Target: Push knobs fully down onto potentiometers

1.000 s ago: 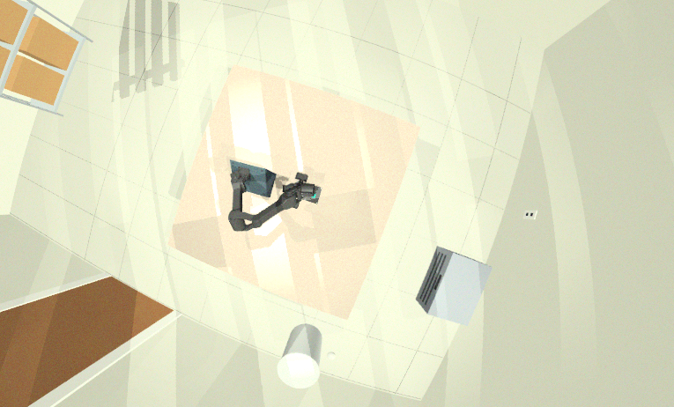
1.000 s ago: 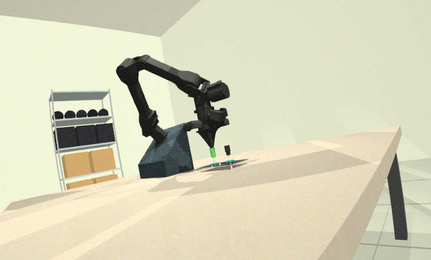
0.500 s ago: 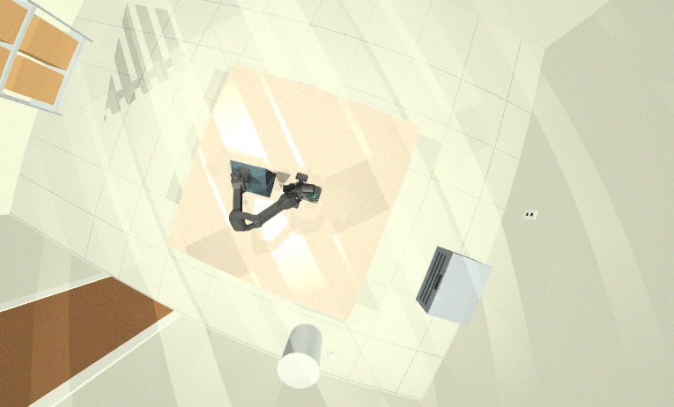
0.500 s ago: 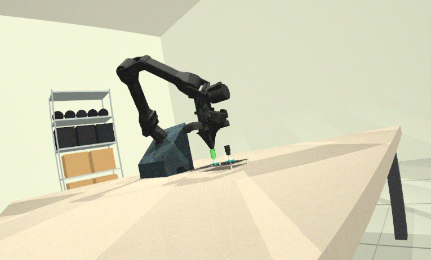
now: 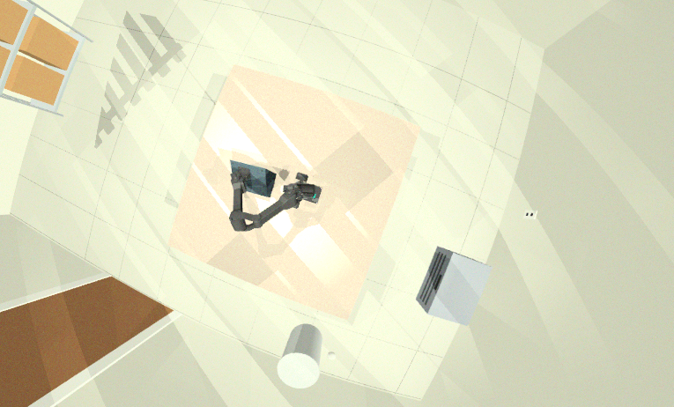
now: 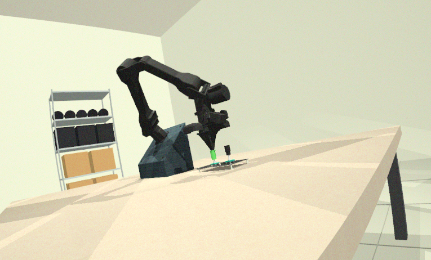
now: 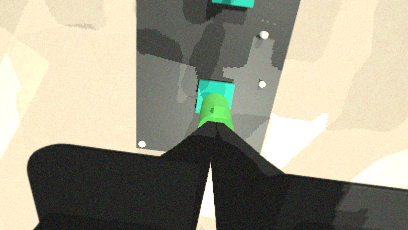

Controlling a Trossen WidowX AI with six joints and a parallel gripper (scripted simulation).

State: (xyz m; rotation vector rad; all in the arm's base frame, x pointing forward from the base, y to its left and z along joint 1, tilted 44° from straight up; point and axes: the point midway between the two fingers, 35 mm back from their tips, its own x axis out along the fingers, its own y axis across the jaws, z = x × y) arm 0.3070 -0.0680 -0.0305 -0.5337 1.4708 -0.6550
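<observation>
Right now the green knob is 20 mm below my gripper tip. From my gripper tip the other things lie so: teal potentiometer (70 mm ahead, 10 mm to the right, 20 mm below).
</observation>
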